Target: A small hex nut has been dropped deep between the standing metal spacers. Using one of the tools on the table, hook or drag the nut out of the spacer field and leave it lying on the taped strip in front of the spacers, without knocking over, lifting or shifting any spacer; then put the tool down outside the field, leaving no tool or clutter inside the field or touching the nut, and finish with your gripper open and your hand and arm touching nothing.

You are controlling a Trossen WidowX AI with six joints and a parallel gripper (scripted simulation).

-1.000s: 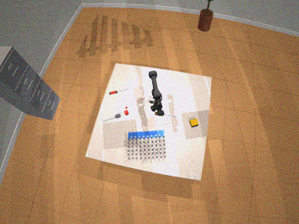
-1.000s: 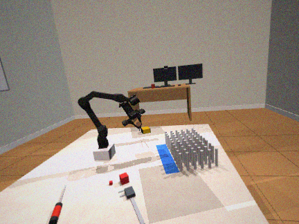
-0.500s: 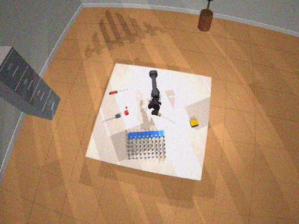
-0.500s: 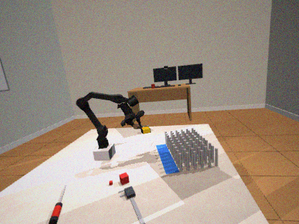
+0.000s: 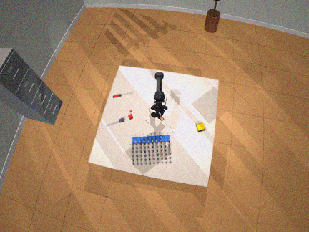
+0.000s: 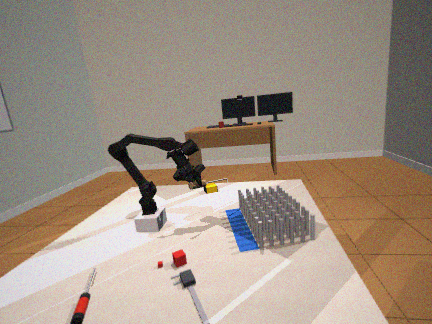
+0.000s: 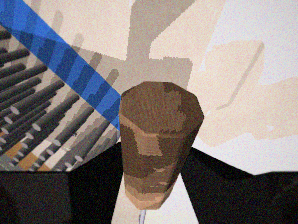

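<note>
My gripper tip is 18 cm short of the blue taped strip, 9 cm to the left of it and 19 cm above it. From my gripper tip the other things lie so: tiny red cube (14 cm behind, 35 cm to the right, 18 cm below); then yellow block (3 cm ahead, 44 cm to the left, 17 cm below); then hex nut (34 cm ahead, 18 cm below).
</note>
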